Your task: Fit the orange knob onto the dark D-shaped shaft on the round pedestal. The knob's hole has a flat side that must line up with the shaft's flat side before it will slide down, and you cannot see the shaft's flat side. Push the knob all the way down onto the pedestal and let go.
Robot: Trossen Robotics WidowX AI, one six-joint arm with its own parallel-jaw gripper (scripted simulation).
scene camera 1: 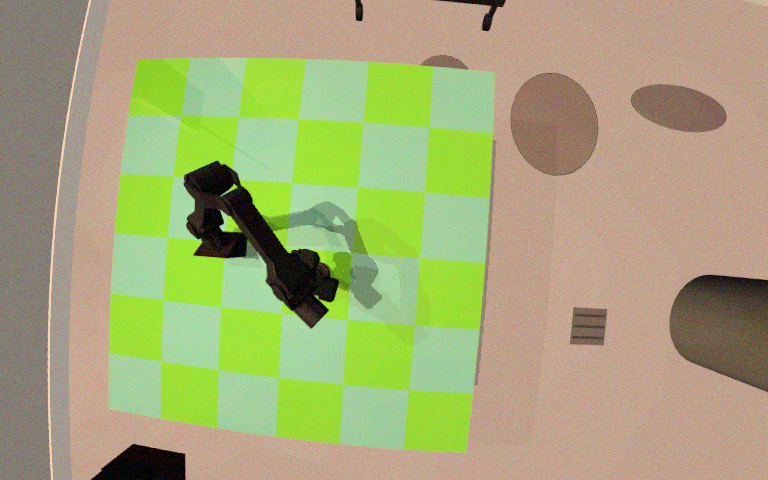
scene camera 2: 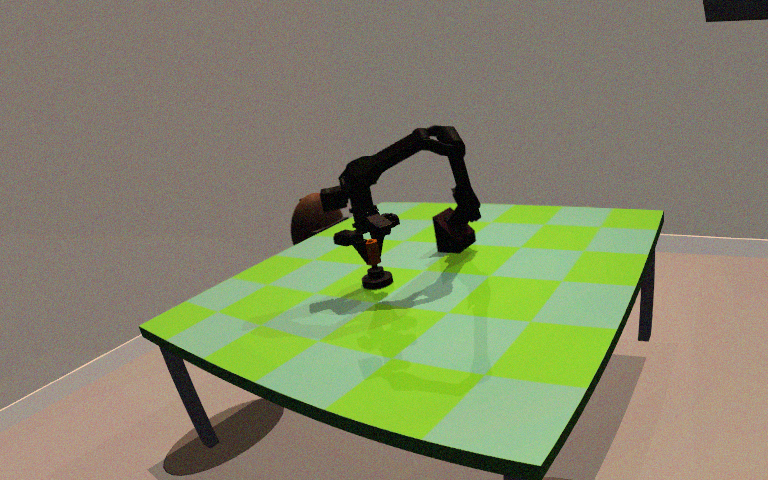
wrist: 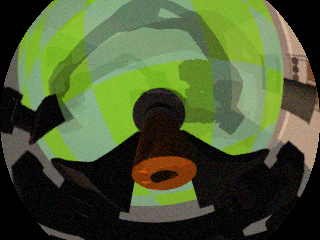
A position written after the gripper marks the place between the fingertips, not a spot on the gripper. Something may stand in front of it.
Observation:
The gripper [scene camera 2: 373,259] carries an orange knob. Further things: a dark round pedestal [wrist: 157,100].
The gripper is seen too in scene camera 1 [scene camera 1: 311,277] and in the wrist view [wrist: 160,134].

